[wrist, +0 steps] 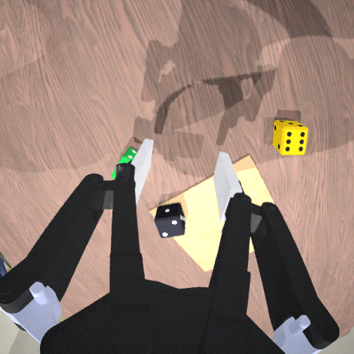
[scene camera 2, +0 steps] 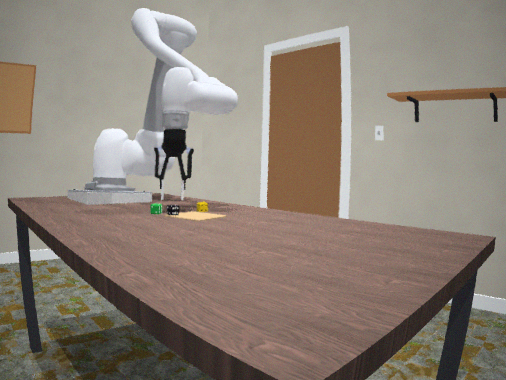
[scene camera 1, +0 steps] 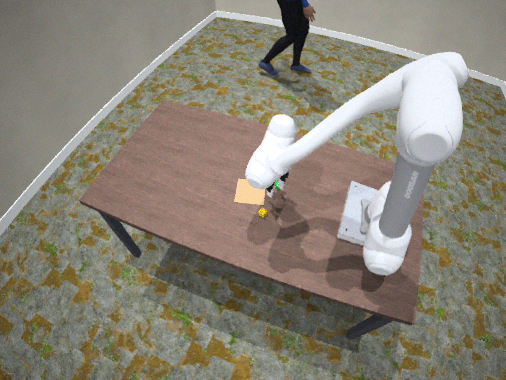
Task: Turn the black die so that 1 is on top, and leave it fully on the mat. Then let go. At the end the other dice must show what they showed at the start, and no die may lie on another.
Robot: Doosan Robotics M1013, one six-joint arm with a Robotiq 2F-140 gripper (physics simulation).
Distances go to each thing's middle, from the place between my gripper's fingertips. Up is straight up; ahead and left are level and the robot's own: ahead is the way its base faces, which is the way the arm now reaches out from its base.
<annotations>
Now: hand 7 cm short of the black die (wrist: 169, 219), 6 cm to the left of it and 2 cm above it. The rest, counted from my hand: tan mat (wrist: 203, 227): 12 cm ahead, 1 cm to the right, 4 cm below; then yellow die (wrist: 289, 137): 4 cm ahead, 11 cm to the left, 3 cm below.
</annotations>
